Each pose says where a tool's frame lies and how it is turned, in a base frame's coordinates. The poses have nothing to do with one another.
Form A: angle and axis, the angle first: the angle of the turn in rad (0 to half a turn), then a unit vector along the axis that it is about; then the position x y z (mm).
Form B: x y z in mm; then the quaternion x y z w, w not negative. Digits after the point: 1 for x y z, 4 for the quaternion.
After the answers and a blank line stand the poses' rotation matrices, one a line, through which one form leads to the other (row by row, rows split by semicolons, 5 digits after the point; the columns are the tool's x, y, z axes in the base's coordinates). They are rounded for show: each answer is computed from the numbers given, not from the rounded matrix.
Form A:
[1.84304 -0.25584 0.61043 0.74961 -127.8 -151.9 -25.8]
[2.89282 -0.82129 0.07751 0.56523 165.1 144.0 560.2]
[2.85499 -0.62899 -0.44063 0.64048 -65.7 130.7 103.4]
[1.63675 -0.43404 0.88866 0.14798 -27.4 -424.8 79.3]
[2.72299 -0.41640 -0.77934 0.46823 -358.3 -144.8 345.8]
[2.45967 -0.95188 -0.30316 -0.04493 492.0 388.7 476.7]
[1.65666 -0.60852 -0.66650 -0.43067 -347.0 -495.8 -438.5]
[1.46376 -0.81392 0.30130 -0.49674 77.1 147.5 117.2]
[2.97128 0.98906 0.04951 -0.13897 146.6 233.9 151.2]
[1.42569 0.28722 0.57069 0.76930 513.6 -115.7 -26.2]
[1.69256 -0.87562 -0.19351 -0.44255 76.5 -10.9 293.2]
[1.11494 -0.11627 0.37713 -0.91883 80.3 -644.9 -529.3]
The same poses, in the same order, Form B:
[-127.8 -151.9 -25.8 -0.2038 0.4862 0.5971 0.6046]
[165.1 144.0 560.2 -0.8149 0.0769 0.5609 0.1241]
[-65.7 130.7 103.4 -0.6225 -0.4361 0.6339 0.1428]
[-27.4 -424.8 79.3 -0.3169 0.6488 0.1080 0.6834]
[-358.3 -144.8 345.8 -0.4073 -0.7623 0.4580 0.2078]
[492.0 388.7 476.7 -0.8971 -0.2857 -0.0423 0.3344]
[-347.0 -495.8 -438.5 -0.4484 -0.4911 -0.3173 0.6761]
[77.1 147.5 117.2 -0.5439 0.2013 -0.3320 0.7439]
[146.6 233.9 151.2 0.9855 0.0493 -0.1385 0.0851]
[513.6 -115.7 -26.2 0.1878 0.3732 0.5031 0.7565]
[76.5 -10.9 293.2 -0.6557 -0.1449 -0.3314 0.6628]
[80.3 -644.9 -529.3 -0.0615 0.1995 -0.4861 0.8486]

-0.18584 -0.92017 0.34460; 0.52384 0.20393 0.82705; -0.83130 0.33421 0.44412
0.35904 -0.26452 -0.89505; 0.01381 -0.95738 0.28848; -0.93322 -0.11594 -0.34009
-0.18409 0.36194 -0.91384; 0.72406 -0.57882 -0.37511; -0.66472 -0.73073 -0.15551
0.13490 -0.55879 0.81826; -0.26347 0.77585 0.57327; -0.95519 -0.29293 -0.04256
-0.58185 0.43069 -0.68990; 0.81134 0.24864 -0.52905; -0.05632 -0.86757 -0.49411
0.83316 0.54093 -0.11511; 0.48429 -0.61310 0.62415; 0.26705 -0.57576 -0.77278
0.31630 0.86945 -0.37950; 0.01128 0.39656 0.91794; 0.94859 -0.29462 0.11563
0.69853 0.27486 0.66069; -0.71293 0.18792 0.67558; 0.06154 -0.94294 0.32722
0.95679 0.12078 -0.26452; 0.07367 -0.98066 -0.18130; -0.28130 0.15397 -0.94719
0.21516 -0.62100 0.75370; 0.90142 0.42319 0.09135; -0.37568 0.65975 0.65084
0.73837 0.62929 0.24249; -0.24925 -0.07947 0.96517; 0.62665 -0.77309 0.09817
0.44780 0.80046 0.39842; -0.84955 0.51985 -0.08957; -0.27882 -0.29837 0.91282

